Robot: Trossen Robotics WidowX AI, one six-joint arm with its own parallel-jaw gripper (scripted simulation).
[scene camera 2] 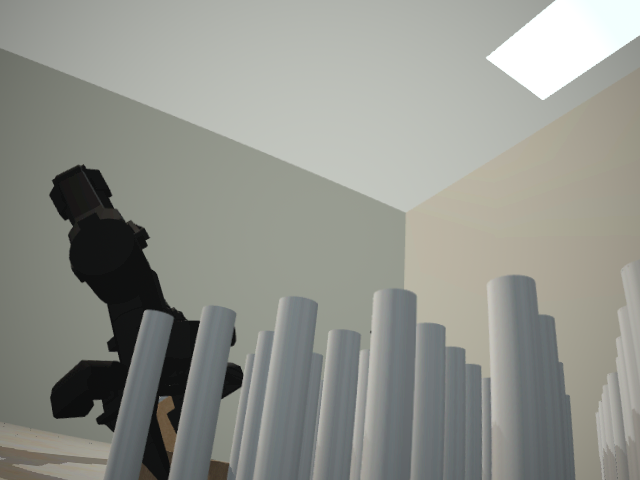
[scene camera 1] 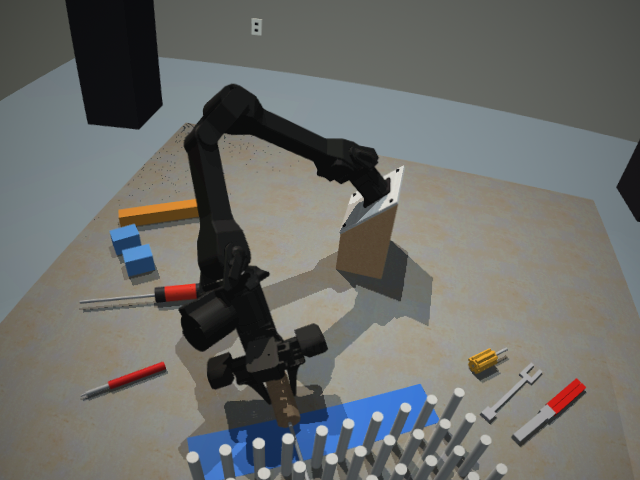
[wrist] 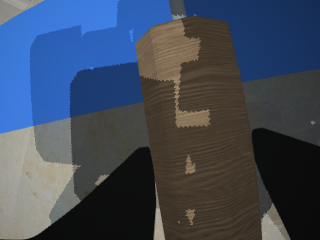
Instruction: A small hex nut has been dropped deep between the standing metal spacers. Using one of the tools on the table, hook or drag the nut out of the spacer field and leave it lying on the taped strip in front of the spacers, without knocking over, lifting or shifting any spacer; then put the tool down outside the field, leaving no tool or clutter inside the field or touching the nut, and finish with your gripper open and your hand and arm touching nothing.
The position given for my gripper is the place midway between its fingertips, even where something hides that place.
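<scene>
Orange bar [scene camera 1: 151, 214] in sight; out of frame in scene camera 2, out of frame in the wrist view. Red-black screwdriver [scene camera 1: 189, 291]. Blue taped strip [wrist: 65, 65]. My gripper [scene camera 1: 282, 398], also [wrist: 202, 149].
</scene>
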